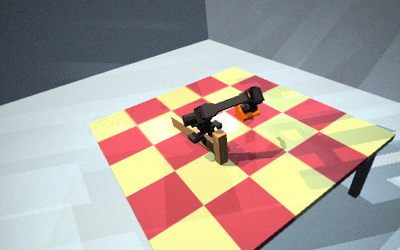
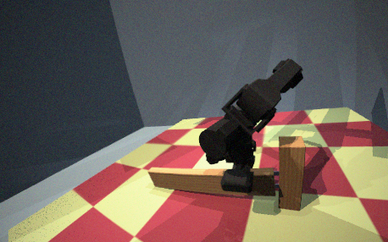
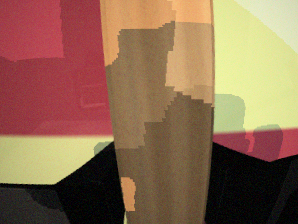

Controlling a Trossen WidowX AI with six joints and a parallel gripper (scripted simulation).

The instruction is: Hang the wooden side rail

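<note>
Right now my gripper tip is 110 mm to the right of the wooden headboard post, 40 mm below it and 10 mm past it.
</note>
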